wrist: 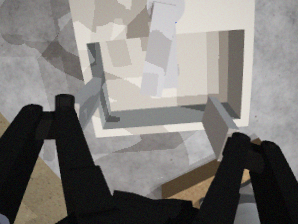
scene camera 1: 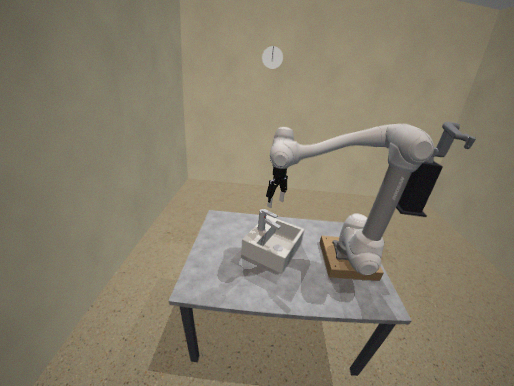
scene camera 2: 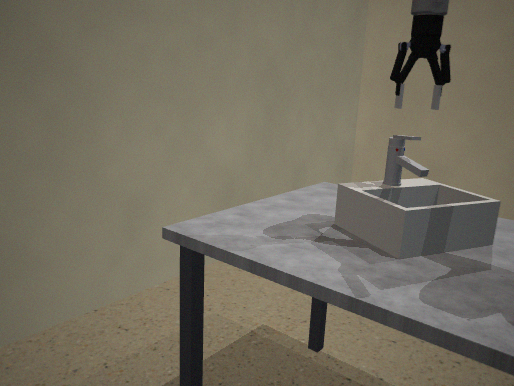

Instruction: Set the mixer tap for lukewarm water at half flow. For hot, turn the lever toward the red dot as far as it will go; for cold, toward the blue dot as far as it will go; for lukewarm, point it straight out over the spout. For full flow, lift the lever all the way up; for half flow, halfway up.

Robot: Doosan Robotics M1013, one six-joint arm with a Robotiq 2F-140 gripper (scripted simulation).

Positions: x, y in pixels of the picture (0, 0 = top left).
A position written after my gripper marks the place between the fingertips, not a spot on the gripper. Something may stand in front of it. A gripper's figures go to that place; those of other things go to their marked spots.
Labels:
My gripper point(scene camera 2: 416, 108) is 1.34 m from the lens. A grey mixer tap point(scene camera 2: 395, 156) is 1.40 m from the lens. A white sink basin point(scene camera 2: 400, 220): 1.18 m from the lens. The marked spots on the grey mixer tap and the white sink basin are 0.29 m apart.

